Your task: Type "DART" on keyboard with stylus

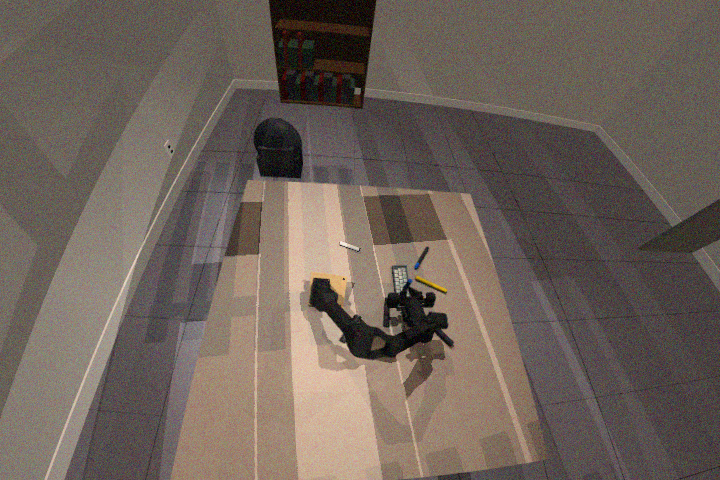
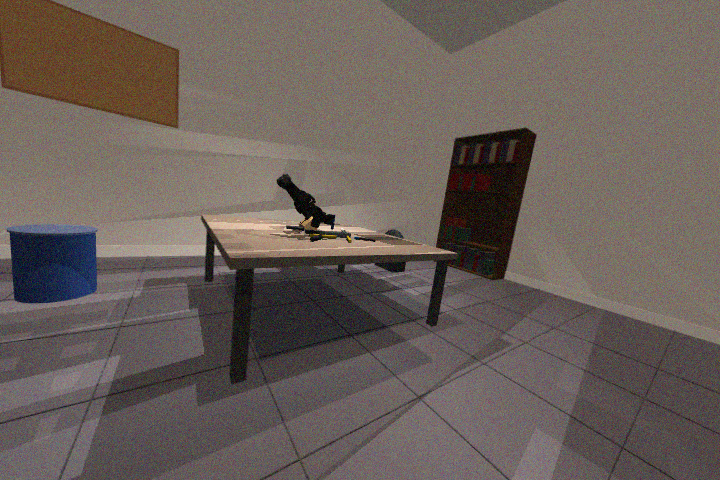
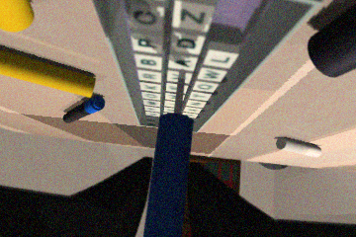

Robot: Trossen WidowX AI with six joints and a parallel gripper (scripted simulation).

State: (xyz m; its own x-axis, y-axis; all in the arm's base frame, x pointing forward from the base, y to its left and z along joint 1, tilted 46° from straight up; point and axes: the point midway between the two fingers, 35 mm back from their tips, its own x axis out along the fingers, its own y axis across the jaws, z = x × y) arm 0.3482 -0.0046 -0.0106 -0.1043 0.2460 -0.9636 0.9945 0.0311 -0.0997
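Right now my gripper tip is 140 mm short of the yellow pencil, 50 mm to the right of it and 60 mm above it. From my gripper tip the other things lie so: white pen (250 mm behind, 210 mm to the left, 60 mm below); then blue stylus (10 mm below).
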